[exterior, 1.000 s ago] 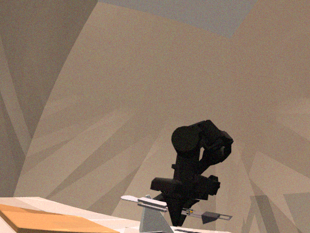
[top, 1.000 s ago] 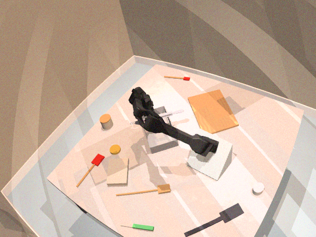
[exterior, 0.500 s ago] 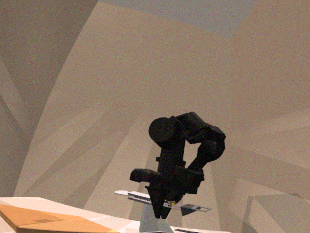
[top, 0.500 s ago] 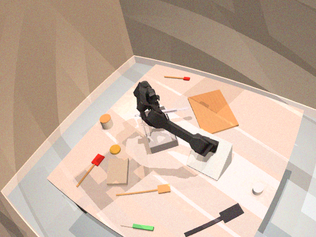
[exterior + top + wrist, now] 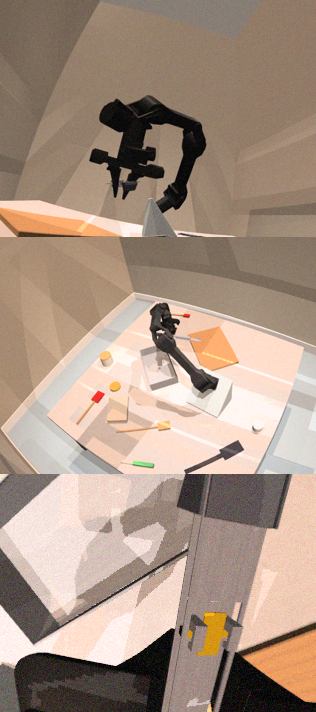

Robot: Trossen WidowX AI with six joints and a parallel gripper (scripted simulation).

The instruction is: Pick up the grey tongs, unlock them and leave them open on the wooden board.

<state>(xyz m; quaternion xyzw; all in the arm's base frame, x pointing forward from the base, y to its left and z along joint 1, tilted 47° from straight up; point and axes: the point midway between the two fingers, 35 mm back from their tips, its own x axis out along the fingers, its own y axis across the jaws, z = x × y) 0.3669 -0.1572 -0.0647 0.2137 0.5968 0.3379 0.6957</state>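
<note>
Right now my gripper tip is 4 cm below the yellow lock piece, 2 cm short of it and 1 cm to the right of it. Round my gripper tip: orange disc (38 cm to the left, 18 cm ahead, 14 cm below); wooden board (18 cm to the right, 18 cm behind, 14 cm below); grey roasting tin (12 cm to the left, 12 cm below, 3 cm ahead).
</note>
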